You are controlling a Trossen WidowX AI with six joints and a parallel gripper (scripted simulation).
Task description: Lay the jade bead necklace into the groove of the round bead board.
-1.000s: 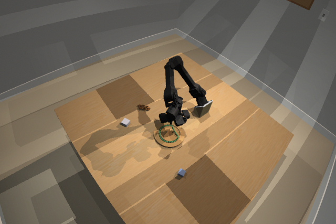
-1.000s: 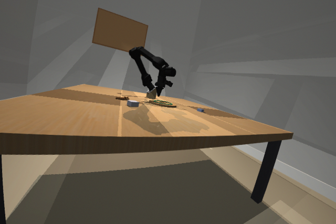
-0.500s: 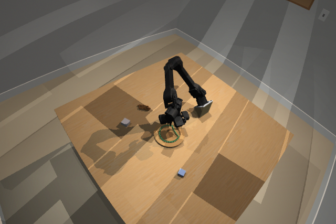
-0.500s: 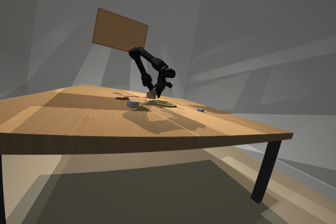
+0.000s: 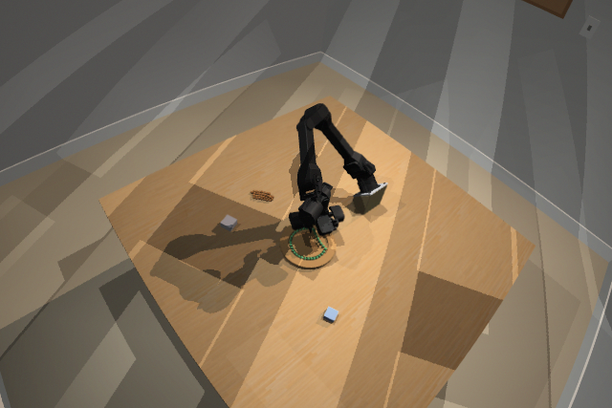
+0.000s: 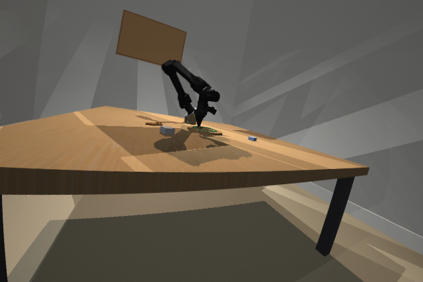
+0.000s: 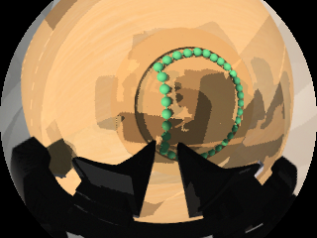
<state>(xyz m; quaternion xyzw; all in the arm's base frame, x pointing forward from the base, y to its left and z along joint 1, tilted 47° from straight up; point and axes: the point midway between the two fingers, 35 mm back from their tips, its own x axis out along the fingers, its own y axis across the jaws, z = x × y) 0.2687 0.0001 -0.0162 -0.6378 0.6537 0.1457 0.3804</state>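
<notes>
Right now my gripper tip is 4 cm short of the round wooden bead board, 3 cm to the right of it and 1 cm above it. Also, from my gripper tip: blue block 14 cm ahead, 29 cm to the left, 1 cm below; then pale grey block 25 cm ahead, 18 cm to the right.
</notes>
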